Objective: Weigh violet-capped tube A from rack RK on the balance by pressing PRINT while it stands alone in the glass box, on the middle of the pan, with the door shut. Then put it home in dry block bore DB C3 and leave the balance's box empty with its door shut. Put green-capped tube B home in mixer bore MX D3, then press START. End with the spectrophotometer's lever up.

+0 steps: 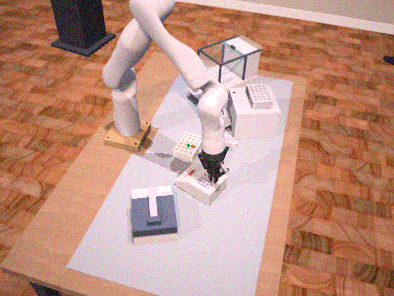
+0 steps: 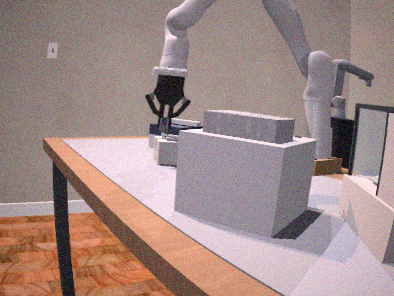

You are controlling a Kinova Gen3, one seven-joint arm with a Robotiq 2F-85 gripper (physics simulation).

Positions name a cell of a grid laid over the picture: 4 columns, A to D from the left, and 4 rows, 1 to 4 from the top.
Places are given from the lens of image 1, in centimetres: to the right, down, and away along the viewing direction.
dry block (image 1: B3): -1, 12, 134
balance (image 1: C1): 16, -35, 169
spectrophotometer (image 1: B4): -16, 25, 116
mat (image 1: C4): 9, 31, 123
The marked spots on the balance and the mat are 80 cm apart.
